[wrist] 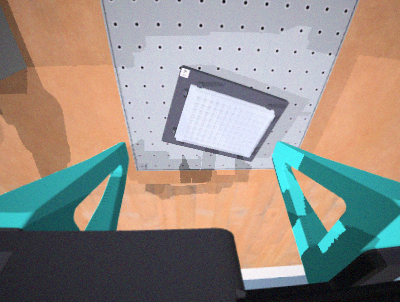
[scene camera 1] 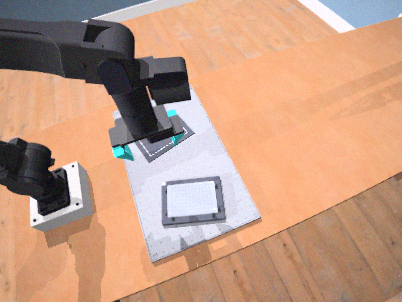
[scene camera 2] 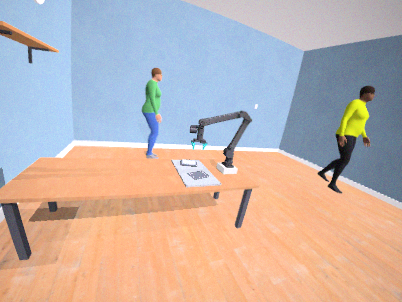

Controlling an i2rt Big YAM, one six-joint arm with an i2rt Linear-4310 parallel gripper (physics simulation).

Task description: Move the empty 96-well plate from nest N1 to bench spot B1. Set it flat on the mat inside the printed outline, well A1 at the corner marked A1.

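Seen in the pictures: gripper, fingertip midpoint: (wrist: pixel 202 149) (scene camera 1: pixel 154 151) (scene camera 2: pixel 198 149); arm's base at its link origin: (scene camera 1: pixel 54 191) (scene camera 2: pixel 227 165).
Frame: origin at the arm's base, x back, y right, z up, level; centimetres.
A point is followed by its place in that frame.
Note:
The white 96-well plate (scene camera 1: pixel 191 199) @(z -2.0, x -34.3, y 16.9 cm) (scene camera 2: pixel 188 162) @(z -2.1, x -35.9, y 14.0 cm) (wrist: pixel 225 121) @(z -2.1, x -34.6, y 15.4 cm) sits in the dark nest N1 (scene camera 1: pixel 164 212) @(z -3.4, x -26.5, y 16.7 cm) (wrist: pixel 171 117) @(z -3.4, x -26.8, y 15.2 cm) on the perforated board. In the wrist view a small white label shows at the nest's upper left corner. The dark mat of spot B1 (scene camera 1: pixel 151 156) @(z -4.3, x -28.5, y -1.7 cm) (scene camera 2: pixel 198 175) @(z -4.4, x -34.7, y -9.4 cm) with its white outline lies on the board's other half; the arm hides much of it in scene camera 1. My gripper (scene camera 1: pixel 148 145) @(z 12.8, x -30.3, y 8.6 cm) (scene camera 2: pixel 199 146) @(z 12.8, x -30.3, y 8.6 cm) (wrist: pixel 202 149) @(z 12.8, x -30.3, y 8.6 cm) is open and empty, its teal fingers wide apart. It hangs high above the board, on the B1 side in scene camera 1.
The grey perforated board (scene camera 1: pixel 230 207) @(z -4.6, x -43.0, y 22.4 cm) (scene camera 2: pixel 181 172) @(z -4.9, x -47.4, y -1.3 cm) (wrist: pixel 150 52) @(z -4.6, x -24.8, y 6.5 cm) lies on the wooden table (scene camera 1: pixel 310 135) @(z -5.9, x -76.6, y 12.0 cm) (scene camera 2: pixel 115 177) @(z -5.9, x -99.8, y -4.0 cm). The arm's white base block (scene camera 1: pixel 80 192) @(z 0.1, x -7.3, y 3.5 cm) (scene camera 2: pixel 227 169) @(z -0.9, x -4.4, y -7.1 cm) stands beside the board. Two people, one in green (scene camera 2: pixel 152 97) and one in yellow (scene camera 2: pixel 353 117), are beyond the table.

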